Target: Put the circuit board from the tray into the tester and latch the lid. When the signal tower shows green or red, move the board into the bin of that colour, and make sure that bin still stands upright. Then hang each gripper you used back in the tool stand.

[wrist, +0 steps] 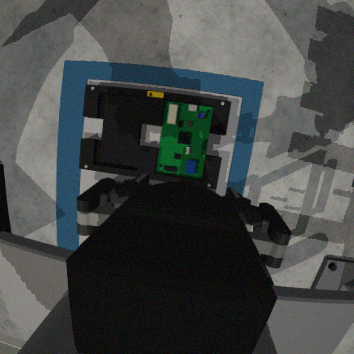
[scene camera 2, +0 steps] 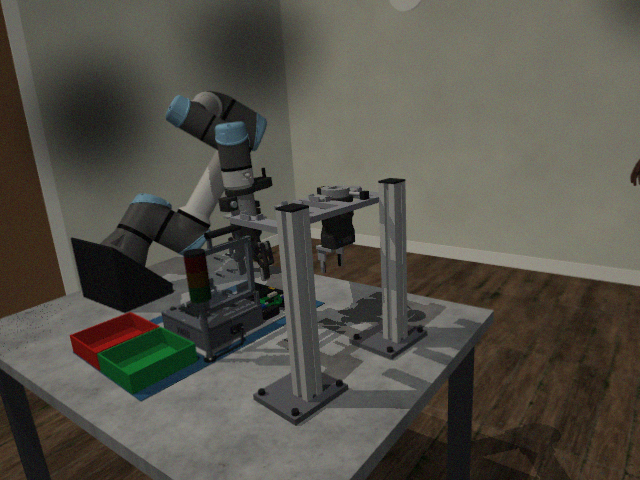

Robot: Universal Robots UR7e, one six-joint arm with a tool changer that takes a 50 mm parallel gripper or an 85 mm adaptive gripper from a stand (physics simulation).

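Places are measured from the arm's base along level axes (x ahead, y left, z up), in metres.
Where they show: arm's base, origin of its link: (scene camera 2: 119, 260).
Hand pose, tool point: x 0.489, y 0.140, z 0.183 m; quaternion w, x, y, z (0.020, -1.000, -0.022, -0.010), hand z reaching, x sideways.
Note:
Each offset is from my tool point to the top centre of the thing. "pt": to the spot under its first point. Level surfaces: height alone.
The green circuit board @(dx -0.013, dy +0.058, dz -0.263 m) (scene camera 2: 271, 300) (wrist: 184, 145) lies in the right part of the black tray @(pt dx -0.109, dy +0.029, dz -0.273 m) (wrist: 120, 147), beside an empty pocket. My gripper (scene camera 2: 253, 268) (wrist: 186, 187), the adaptive one, is open and empty, its fingers pointing down; it hangs above the tray's near side. The grey tester @(pt dx +0.065, dy -0.176, dz -0.238 m) (scene camera 2: 211, 330) stands with its lid (scene camera 2: 250, 266) raised; its inside is partly hidden. The signal tower @(pt dx +0.113, dy -0.218, dz -0.081 m) (scene camera 2: 197, 276) shows dull red, amber and green bands, none clearly lit. The red bin @(pt dx -0.122, dy -0.396, dz -0.251 m) (scene camera 2: 85, 348) and green bin @(dx +0.009, dy -0.311, dz -0.244 m) (scene camera 2: 152, 367) stand upright side by side.
The tool stand (scene camera 2: 299, 310) has two tall posts on bolted base plates and a crossbar in front of the arm. The parallel gripper (scene camera 2: 337, 231) hangs in it. A blue mat @(dz -0.289 m) (scene camera 2: 170, 384) (wrist: 70, 150) lies under the bins, tester and tray.

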